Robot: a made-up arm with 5 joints.
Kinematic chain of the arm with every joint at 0, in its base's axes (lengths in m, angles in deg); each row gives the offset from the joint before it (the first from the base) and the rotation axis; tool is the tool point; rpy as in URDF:
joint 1: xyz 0.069 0 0.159 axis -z
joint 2: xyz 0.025 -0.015 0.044 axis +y
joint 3: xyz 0.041 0 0.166 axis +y
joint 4: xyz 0.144 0 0.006 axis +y
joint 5: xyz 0.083 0.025 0 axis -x
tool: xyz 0 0 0 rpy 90 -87.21 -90
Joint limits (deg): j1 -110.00..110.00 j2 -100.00..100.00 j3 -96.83..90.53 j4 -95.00..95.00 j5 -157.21..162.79
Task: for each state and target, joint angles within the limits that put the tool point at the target. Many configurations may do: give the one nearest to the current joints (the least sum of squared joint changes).
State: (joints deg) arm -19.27 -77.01 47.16 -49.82 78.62
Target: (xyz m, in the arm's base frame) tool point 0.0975 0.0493 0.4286
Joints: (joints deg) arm -49.85 -68.12 50.07 -47.18 78.62
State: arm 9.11 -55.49 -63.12 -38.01 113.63
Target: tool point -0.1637 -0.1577 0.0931
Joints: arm -36.16 -98.33 -96.83 -76.01 113.63
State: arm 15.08 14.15 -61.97 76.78 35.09
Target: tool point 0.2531 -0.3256 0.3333
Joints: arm 62.05 43.49 -69.05 46.35 35.09
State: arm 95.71 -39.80 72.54 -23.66 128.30
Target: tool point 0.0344 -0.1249 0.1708
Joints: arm 109.91 -11.91 83.40 -15.93 128.30
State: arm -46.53 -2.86 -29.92 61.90 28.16
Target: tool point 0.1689 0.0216 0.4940
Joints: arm -6.59 -33.26 -33.79 70.66 28.16
